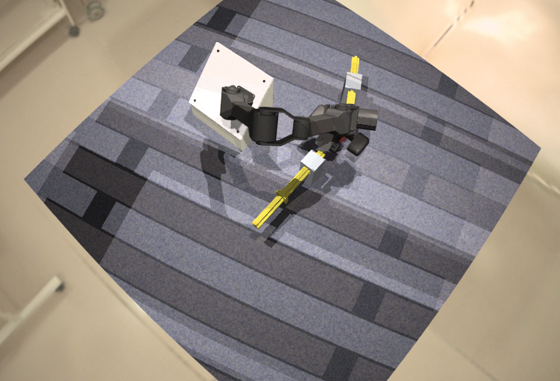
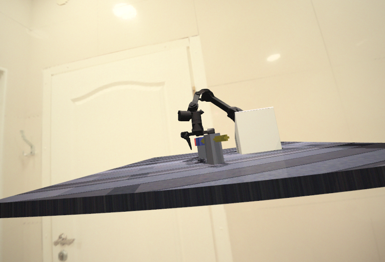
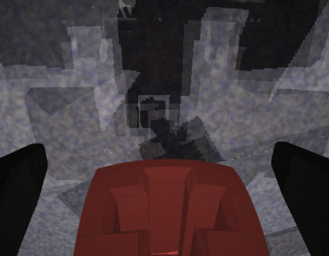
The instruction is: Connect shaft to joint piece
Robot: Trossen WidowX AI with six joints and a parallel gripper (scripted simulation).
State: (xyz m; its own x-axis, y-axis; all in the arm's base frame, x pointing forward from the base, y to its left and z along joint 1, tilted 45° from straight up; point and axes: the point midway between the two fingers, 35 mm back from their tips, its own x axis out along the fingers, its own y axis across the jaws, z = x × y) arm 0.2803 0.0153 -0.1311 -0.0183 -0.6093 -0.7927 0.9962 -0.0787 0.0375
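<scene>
My gripper tip is now 40 mm below the red joint piece and 10 mm to the right of it.
</scene>
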